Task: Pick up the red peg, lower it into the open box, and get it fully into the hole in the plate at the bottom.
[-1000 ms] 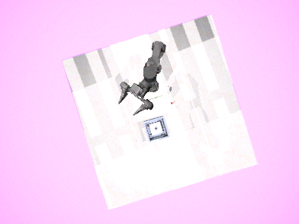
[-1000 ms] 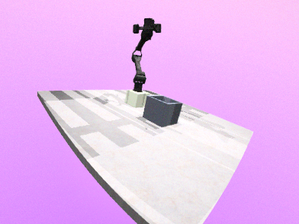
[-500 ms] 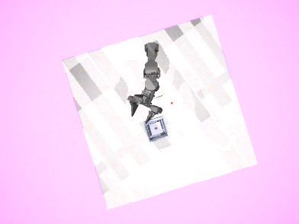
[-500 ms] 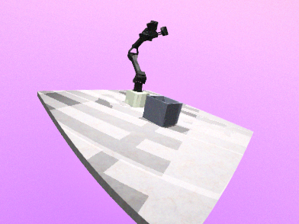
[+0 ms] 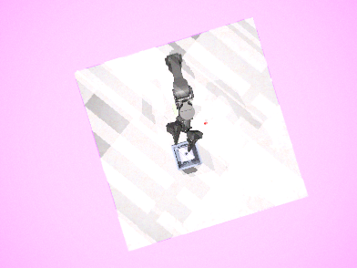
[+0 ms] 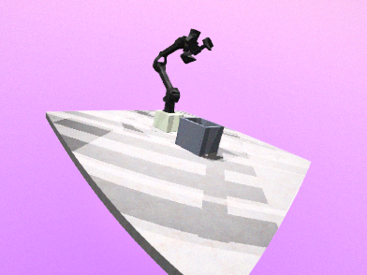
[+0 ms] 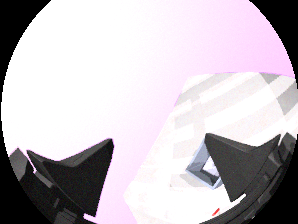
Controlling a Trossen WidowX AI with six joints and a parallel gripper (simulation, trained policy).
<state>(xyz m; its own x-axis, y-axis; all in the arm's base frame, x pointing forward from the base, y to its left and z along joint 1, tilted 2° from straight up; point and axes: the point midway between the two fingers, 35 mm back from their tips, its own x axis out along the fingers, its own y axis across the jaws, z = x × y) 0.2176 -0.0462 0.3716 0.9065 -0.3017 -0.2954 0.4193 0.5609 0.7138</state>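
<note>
My gripper tip is 430 mm above the red peg, 200 mm to the right of it and 90 mm past it. Round my gripper tip: pale plate: 420 mm below, 70 mm ahead, 20 mm to the left.
</note>
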